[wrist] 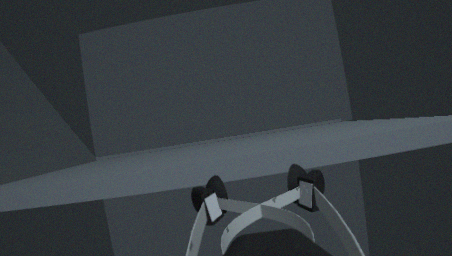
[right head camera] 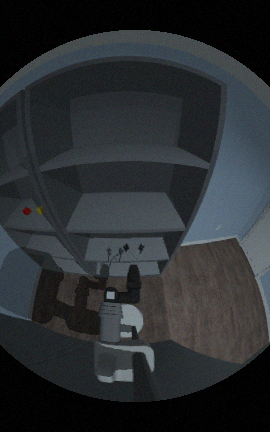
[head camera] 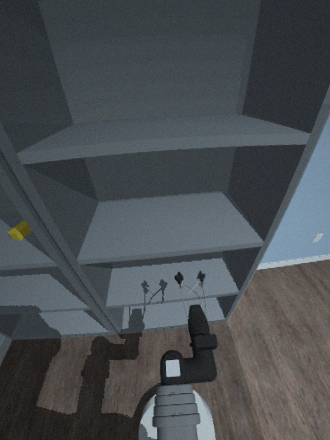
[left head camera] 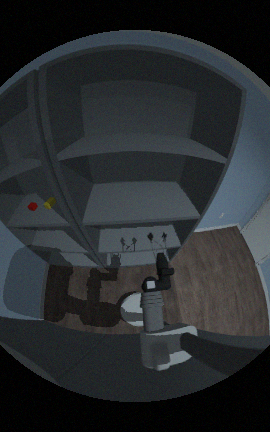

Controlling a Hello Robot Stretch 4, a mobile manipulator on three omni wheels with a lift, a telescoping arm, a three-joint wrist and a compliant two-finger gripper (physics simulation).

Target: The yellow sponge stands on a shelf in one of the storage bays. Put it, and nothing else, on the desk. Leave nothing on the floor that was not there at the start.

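Frame: origin at the robot's base, x ahead, y left, z up, level; millimetres.
Seen in the pictures: gripper, fingertip midpoint: (wrist: 256,185) (right head camera: 133,243) (head camera: 189,271) (left head camera: 156,232); robot's base, link origin: (right head camera: 124,319) (left head camera: 138,308).
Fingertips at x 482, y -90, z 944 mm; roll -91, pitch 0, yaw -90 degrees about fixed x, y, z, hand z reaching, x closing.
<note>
Pixels of each thing's middle, then the offset from my fingertips to it. "pt": a spot on its surface instead. Level surfaces: height alone.
- yellow sponge, body centre: (head camera: 21,230) (left head camera: 49,202) (right head camera: 41,208) 849 mm left, 278 mm ahead, 42 mm up
- red object, body centre: (left head camera: 32,205) (right head camera: 26,210) 1071 mm left, 254 mm ahead, 42 mm up
- right bay's outer side panel, surface spot: (head camera: 286,195) pt 368 mm right, 112 mm ahead, 262 mm up
- Wood floor, surface height: 971 mm down
The yellow sponge (head camera: 20,231) (left head camera: 49,202) (right head camera: 40,210) stands on a shelf of the left bay, close to the upright divider. My gripper (head camera: 190,277) (left head camera: 157,236) (right head camera: 134,247) (wrist: 256,185) is open, with its two fingertips wide apart and no object between them. It is in front of the lower part of the right bay, to the right of the sponge and lower than it. In the wrist view the fingertips show in front of a shelf's front edge. The sponge does not show in the wrist view, and I cannot make out the desk.
A red object (left head camera: 32,206) (right head camera: 27,211) stands left of the sponge on the same shelf. The divider (head camera: 46,239) separates the two bays. The right bay's outer side panel (head camera: 286,195) stands beside the blue wall (head camera: 305,200). Wood floor (head camera: 280,350) lies before the bays, with the arm's shadow at the left.
</note>
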